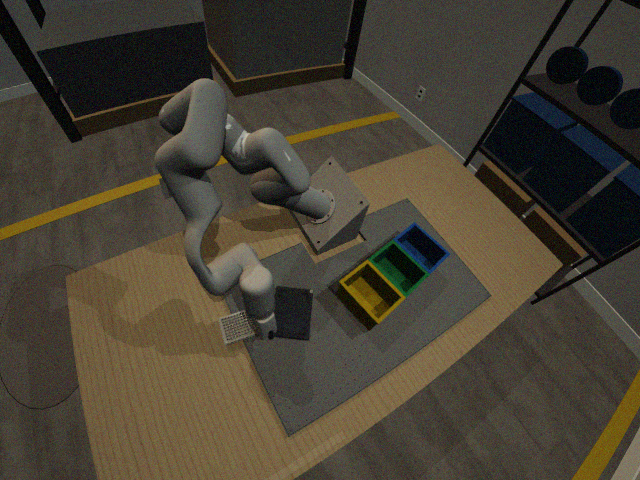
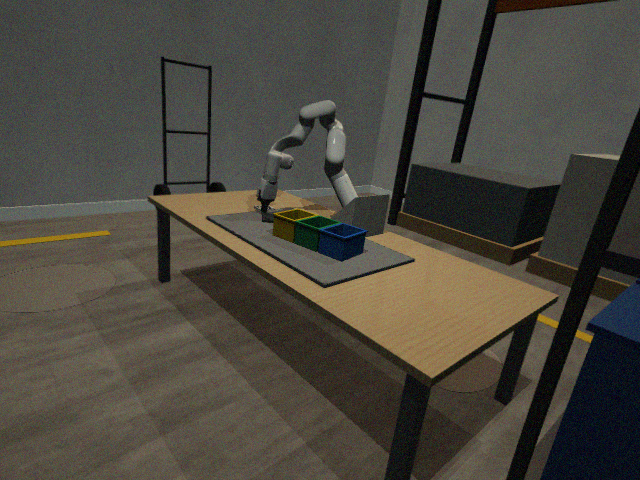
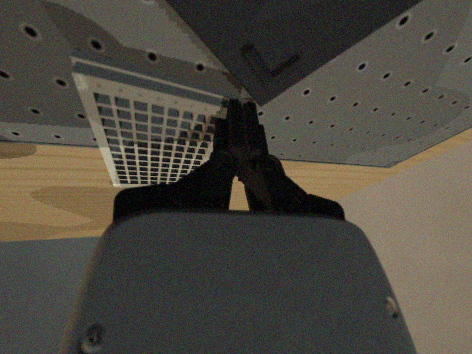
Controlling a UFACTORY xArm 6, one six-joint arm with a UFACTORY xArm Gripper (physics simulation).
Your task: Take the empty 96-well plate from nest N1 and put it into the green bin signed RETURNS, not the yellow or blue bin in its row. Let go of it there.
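Frame: origin at the arm's base, x back, y down, z right, level; centimetres.
Where they show: gripper, fingertip midpoint: (image 2: 263,211) (image 3: 236,118); arm's base at its link origin: (image 1: 320,206) (image 2: 354,210).
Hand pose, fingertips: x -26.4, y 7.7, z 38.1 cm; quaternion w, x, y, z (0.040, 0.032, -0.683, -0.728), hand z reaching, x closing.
Things, the pixels of their centre, and the offset from my fingertips. "*": a spot on its surface instead. Level surfaces: height alone.
- pale 96-well plate at the middle of its body: (image 3: 161,150) (image 1: 241,325) (image 2: 266,209) dx +5.5, dy +0.5, dz +4.6 cm
- dark slab at the middle of its body: (image 1: 292,312) (image 2: 278,218) dx +1.0, dy +0.8, dz -10.6 cm
- green bin at the middle of its body: (image 1: 394,273) (image 2: 317,233) dx -7.5, dy -3.6, dz -45.6 cm
- blue bin at a spot on its surface: (image 2: 341,246) * dx -13.7, dy -4.7, dz -64.1 cm
- grey mat at its surface level: dy +1.4 cm
- wooden table at its surface level: dy +2.7 cm
The pale 96-well plate (image 1: 236,327) (image 3: 145,135) lies across the mat's edge, partly over the bare wood. It is beside a dark slab (image 1: 293,310) (image 3: 300,30) with an L-shaped mark at its corner. No N1 label is readable. My gripper (image 1: 270,335) (image 3: 236,118) is shut with nothing between its fingers. Its tips are beside the plate's edge, between plate and slab; whether they touch the plate I cannot tell. The green bin (image 1: 397,268) (image 2: 313,234) stands between the yellow bin (image 1: 372,291) (image 2: 283,227) and the blue bin (image 1: 423,248) (image 2: 341,246). The RETURNS sign is not readable.
The bins stand in a touching row on the grey mat (image 1: 341,382) (image 2: 330,273), near the arm's base block (image 1: 338,204) (image 2: 373,214). The mat lies on the wooden table (image 1: 170,403) (image 2: 429,310). A rack with blue boxes stands beyond one table end.
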